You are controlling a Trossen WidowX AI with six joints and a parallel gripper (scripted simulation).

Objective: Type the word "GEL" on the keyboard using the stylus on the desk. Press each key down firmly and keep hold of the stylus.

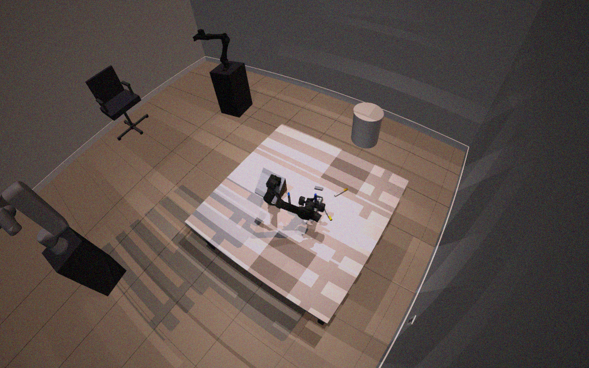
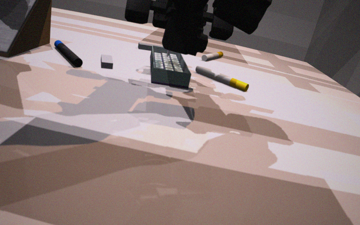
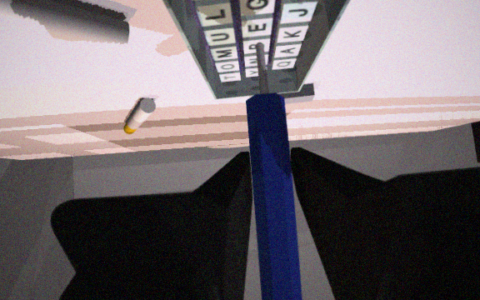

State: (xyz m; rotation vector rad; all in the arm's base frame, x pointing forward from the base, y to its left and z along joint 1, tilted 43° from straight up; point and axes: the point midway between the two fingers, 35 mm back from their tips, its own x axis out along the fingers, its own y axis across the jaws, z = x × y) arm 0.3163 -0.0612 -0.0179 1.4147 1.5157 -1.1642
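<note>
My gripper tip is 7 cm above the L key, 2 cm short of it and 1 cm to the left of it. Round my gripper tip: G key (7 cm below, 2 cm to the right); stylus tip (5 cm below); blue stylus (1 cm below).
</note>
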